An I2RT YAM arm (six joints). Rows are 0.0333 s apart.
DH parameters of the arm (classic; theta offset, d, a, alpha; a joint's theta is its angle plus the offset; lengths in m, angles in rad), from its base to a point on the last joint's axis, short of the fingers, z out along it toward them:
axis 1: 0 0.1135 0.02 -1.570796
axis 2: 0 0 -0.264 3.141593
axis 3: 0.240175 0 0.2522 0
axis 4: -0.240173 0 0.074 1.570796
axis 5: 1.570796 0 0 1.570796
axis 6: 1.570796 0.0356 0 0
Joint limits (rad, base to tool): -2.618..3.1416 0..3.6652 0..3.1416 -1.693..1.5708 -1.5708..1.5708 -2.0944..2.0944
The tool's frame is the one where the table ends.
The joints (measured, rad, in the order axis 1, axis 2, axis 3, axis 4, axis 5, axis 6), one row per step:
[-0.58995, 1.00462, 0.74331, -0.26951, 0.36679, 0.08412]
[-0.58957, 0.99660, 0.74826, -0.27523, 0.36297, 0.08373]
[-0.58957, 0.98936, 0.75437, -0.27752, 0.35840, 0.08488]
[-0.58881, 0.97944, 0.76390, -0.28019, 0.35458, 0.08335]
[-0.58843, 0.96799, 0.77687, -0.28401, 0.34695, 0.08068]
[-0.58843, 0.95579, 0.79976, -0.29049, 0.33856, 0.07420]
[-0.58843, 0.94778, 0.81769, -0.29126, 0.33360, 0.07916]
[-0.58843, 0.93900, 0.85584, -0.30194, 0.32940, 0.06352]
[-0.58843, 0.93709, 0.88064, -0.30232, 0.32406, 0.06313]
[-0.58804, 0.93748, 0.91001, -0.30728, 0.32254, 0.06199]
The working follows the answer.
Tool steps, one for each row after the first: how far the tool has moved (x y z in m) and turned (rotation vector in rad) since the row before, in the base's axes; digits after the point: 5 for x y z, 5 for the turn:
[-0.00096, 0.00090, 0.00278, -0.00262, -0.00680, 0.00386]
[-0.00071, 0.00066, 0.00333, -0.00372, -0.01131, 0.00344]
[-0.00094, 0.00099, 0.00501, -0.00854, -0.01383, 0.00480]
[-0.00115, 0.00117, 0.00637, -0.00981, -0.01712, 0.00830]
[-0.00132, 0.00122, 0.00970, -0.01611, -0.02102, 0.01023]
[-0.00088, 0.00079, 0.00772, -0.00961, -0.02581, 0.00253]
[-0.00148, 0.00116, 0.01394, -0.02724, -0.01928, 0.00967]
[-0.00028, 0.00041, 0.00896, -0.01322, -0.02268, 0.00511]
[-0.00030, 0.00036, 0.00965, -0.01354, -0.01940, 0.00219]

Tool pose at each row, in the base's axes (x y z in m, rotation vector in rad; rounded; the steps above come from the unrounded poses):
[0.17821, -0.13467, 0.27669, 0.91598, 1.93143, -0.68626]
[0.17725, -0.13378, 0.27947, 0.91164, 1.92542, -0.68245]
[0.17654, -0.13312, 0.28279, 0.90788, 1.91474, -0.67730]
[0.17559, -0.13213, 0.28780, 0.90019, 1.89989, -0.67424]
[0.17444, -0.13096, 0.29417, 0.88878, 1.88267, -0.66835]
[0.17313, -0.12974, 0.30387, 0.87218, 1.85954, -0.66468]
[0.17225, -0.12895, 0.31158, 0.86823, 1.83277, -0.65739]
[0.17077, -0.12779, 0.32552, 0.84458, 1.80578, -0.66429]
[0.17048, -0.12739, 0.33448, 0.83531, 1.78086, -0.66022]
[0.17018, -0.12702, 0.34414, 0.82790, 1.75784, -0.65999]

